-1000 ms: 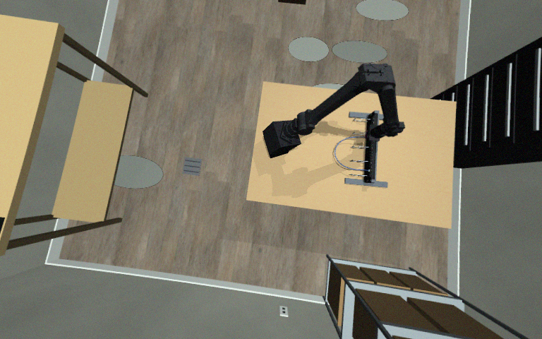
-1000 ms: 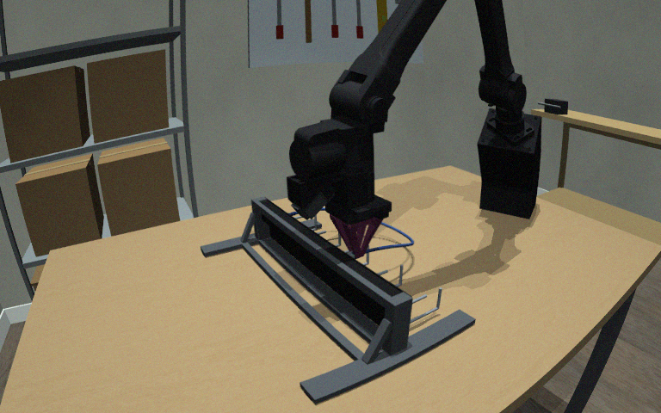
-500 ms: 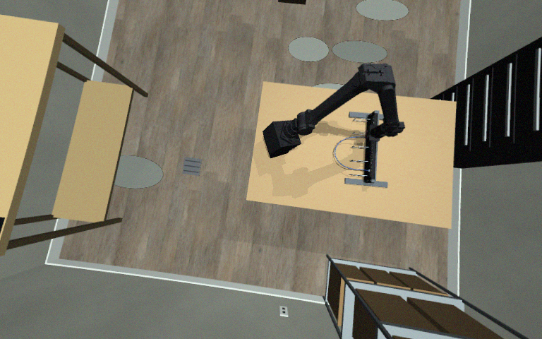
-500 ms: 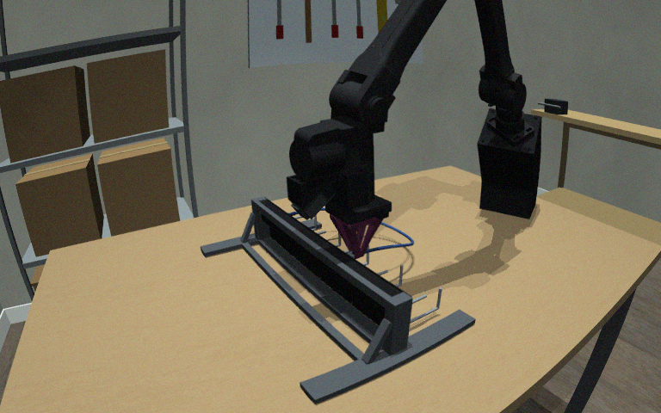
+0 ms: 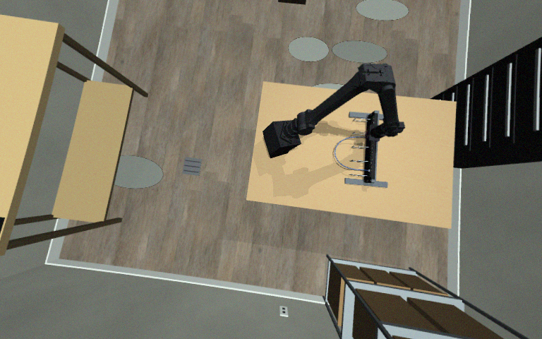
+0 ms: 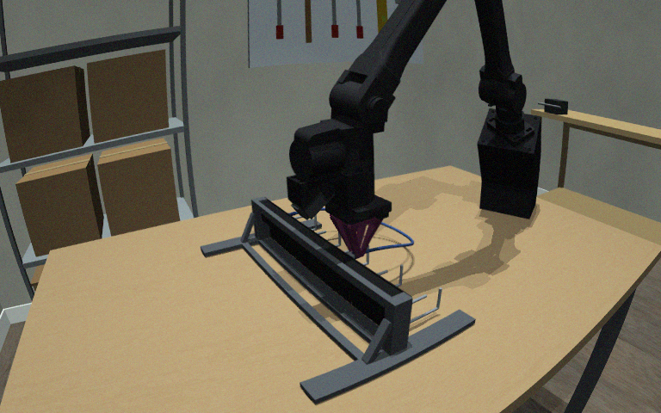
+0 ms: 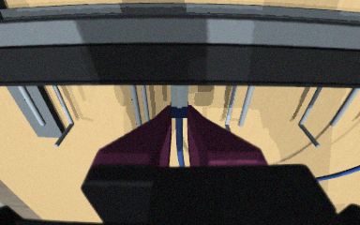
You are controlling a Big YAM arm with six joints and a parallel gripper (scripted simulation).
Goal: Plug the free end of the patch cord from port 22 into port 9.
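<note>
My hand is 2 cm short of the grey plug and 1 cm to the right of it.
</note>
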